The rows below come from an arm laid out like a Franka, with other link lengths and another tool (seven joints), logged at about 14 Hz.
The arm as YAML. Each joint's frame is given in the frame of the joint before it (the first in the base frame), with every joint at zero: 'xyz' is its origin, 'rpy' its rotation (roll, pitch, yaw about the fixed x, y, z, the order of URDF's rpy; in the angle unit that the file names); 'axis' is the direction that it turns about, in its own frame. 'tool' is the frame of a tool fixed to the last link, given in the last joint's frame.
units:
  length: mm
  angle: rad
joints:
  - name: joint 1
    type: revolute
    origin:
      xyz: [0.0, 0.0, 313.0]
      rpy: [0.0, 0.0, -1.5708]
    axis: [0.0, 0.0, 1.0]
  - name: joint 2
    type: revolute
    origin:
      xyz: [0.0, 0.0, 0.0]
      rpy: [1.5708, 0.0, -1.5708]
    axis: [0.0, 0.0, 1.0]
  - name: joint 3
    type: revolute
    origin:
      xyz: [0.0, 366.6, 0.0]
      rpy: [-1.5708, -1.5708, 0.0]
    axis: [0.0, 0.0, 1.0]
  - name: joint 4
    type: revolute
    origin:
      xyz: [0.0, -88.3, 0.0]
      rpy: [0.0, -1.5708, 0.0]
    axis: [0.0, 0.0, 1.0]
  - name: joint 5
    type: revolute
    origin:
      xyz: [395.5, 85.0, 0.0]
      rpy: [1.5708, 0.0, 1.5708]
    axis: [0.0, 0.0, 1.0]
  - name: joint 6
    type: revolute
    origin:
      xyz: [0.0, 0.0, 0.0]
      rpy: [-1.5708, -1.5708, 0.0]
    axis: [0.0, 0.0, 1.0]
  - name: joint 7
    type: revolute
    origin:
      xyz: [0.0, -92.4, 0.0]
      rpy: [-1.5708, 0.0, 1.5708]
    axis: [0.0, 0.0, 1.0]
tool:
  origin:
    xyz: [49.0, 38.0, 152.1]
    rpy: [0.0, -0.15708, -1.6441]
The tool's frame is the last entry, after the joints.
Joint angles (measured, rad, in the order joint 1, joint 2, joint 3, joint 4, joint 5, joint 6, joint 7), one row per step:
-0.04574 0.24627 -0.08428 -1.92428 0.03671 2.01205 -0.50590
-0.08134 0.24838 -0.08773 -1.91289 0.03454 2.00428 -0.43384
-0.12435 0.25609 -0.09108 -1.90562 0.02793 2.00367 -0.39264
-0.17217 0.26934 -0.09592 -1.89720 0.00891 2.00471 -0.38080
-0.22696 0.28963 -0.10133 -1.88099 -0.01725 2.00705 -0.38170
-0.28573 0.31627 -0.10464 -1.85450 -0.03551 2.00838 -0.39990
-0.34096 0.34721 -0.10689 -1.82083 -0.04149 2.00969 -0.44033
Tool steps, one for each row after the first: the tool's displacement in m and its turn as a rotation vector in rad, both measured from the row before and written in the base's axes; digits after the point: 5 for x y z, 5 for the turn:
0.00128 -0.01787 0.00303 -0.01385 0.00131 -0.10860
-0.00080 -0.02449 -0.00168 -0.01291 0.00379 -0.08311
-0.00338 -0.03122 -0.00447 -0.01865 0.00844 -0.05336
-0.00454 -0.03746 -0.00550 -0.02327 0.00908 -0.04390
-0.00478 -0.03941 -0.00514 -0.01479 0.00538 -0.03283
-0.00458 -0.03755 -0.00489 -0.00271 -0.00028 -0.01293

